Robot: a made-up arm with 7 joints. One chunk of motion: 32 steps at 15 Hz.
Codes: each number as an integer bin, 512 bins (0 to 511) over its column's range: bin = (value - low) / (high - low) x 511, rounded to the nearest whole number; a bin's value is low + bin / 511 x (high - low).
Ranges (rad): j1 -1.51..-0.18 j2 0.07..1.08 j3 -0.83..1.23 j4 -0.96..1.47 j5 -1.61..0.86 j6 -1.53..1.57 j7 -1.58..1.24
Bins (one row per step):
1: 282 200 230 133 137 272 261
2: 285 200 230 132 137 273 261
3: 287 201 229 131 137 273 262
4: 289 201 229 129 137 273 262
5: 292 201 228 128 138 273 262
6: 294 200 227 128 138 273 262
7: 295 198 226 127 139 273 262
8: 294 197 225 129 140 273 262
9: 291 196 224 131 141 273 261
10: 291 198 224 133 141 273 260
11: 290 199 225 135 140 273 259
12: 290 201 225 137 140 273 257
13: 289 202 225 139 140 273 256
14: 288 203 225 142 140 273 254
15: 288 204 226 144 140 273 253
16: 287 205 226 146 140 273 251
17: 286 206 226 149 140 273 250
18: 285 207 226 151 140 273 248
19: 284 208 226 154 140 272 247
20: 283 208 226 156 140 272 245
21: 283 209 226 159 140 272 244
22: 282 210 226 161 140 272 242
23: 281 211 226 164 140 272 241
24: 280 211 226 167 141 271 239
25: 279 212 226 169 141 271 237
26: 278 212 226 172 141 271 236
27: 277 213 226 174 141 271 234
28: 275 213 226 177 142 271 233
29: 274 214 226 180 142 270 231
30: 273 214 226 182 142 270 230
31: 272 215 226 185 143 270 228
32: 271 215 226 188 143 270 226
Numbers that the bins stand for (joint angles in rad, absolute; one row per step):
1: -0.7760 0.4653 0.0972 -0.3275 -0.9478 0.1201 -0.1396
2: -0.7682 0.4653 0.0972 -0.3323 -0.9478 0.1262 -0.1396
3: -0.7630 0.4673 0.0932 -0.3370 -0.9478 0.1262 -0.1341
4: -0.7578 0.4673 0.0932 -0.3466 -0.9478 0.1262 -0.1341
5: -0.7500 0.4673 0.0891 -0.3513 -0.9430 0.1262 -0.1341
6: -0.7448 0.4653 0.0851 -0.3513 -0.9430 0.1262 -0.1341
7: -0.7422 0.4614 0.0811 -0.3561 -0.9381 0.1262 -0.1341
8: -0.7448 0.4594 0.0770 -0.3466 -0.9333 0.1262 -0.1341
9: -0.7526 0.4574 0.0730 -0.3370 -0.9285 0.1262 -0.1396
10: -0.7526 0.4614 0.0730 -0.3275 -0.9285 0.1262 -0.1452
11: -0.7552 0.4633 0.0770 -0.3180 -0.9333 0.1262 -0.1507
12: -0.7552 0.4673 0.0770 -0.3085 -0.9333 0.1262 -0.1617
13: -0.7578 0.4693 0.0770 -0.2990 -0.9333 0.1262 -0.1672
14: -0.7604 0.4712 0.0770 -0.2847 -0.9333 0.1262 -0.1783
15: -0.7604 0.4732 0.0811 -0.2752 -0.9333 0.1262 -0.1838
16: -0.7630 0.4752 0.0811 -0.2657 -0.9333 0.1262 -0.1948
17: -0.7656 0.4772 0.0811 -0.2514 -0.9333 0.1262 -0.2004
18: -0.7682 0.4791 0.0811 -0.2419 -0.9333 0.1262 -0.2114
19: -0.7708 0.4811 0.0811 -0.2277 -0.9333 0.1201 -0.2169
20: -0.7734 0.4811 0.0811 -0.2182 -0.9333 0.1201 -0.2279
21: -0.7734 0.4831 0.0811 -0.2039 -0.9333 0.1201 -0.2335
22: -0.7760 0.4851 0.0811 -0.1944 -0.9333 0.1201 -0.2445
23: -0.7786 0.4870 0.0811 -0.1801 -0.9333 0.1201 -0.2500
24: -0.7812 0.4870 0.0811 -0.1659 -0.9285 0.1140 -0.2611
25: -0.7838 0.4890 0.0811 -0.1563 -0.9285 0.1140 -0.2721
26: -0.7864 0.4890 0.0811 -0.1421 -0.9285 0.1140 -0.2776
27: -0.7890 0.4910 0.0811 -0.1326 -0.9285 0.1140 -0.2886
28: -0.7942 0.4910 0.0811 -0.1183 -0.9236 0.1140 -0.2942
29: -0.7968 0.4930 0.0811 -0.1040 -0.9236 0.1080 -0.3052
30: -0.7995 0.4930 0.0811 -0.0945 -0.9236 0.1080 -0.3107
31: -0.8021 0.4950 0.0811 -0.0803 -0.9188 0.1080 -0.3218
32: -0.8047 0.4950 0.0811 -0.0660 -0.9188 0.1080 -0.3328

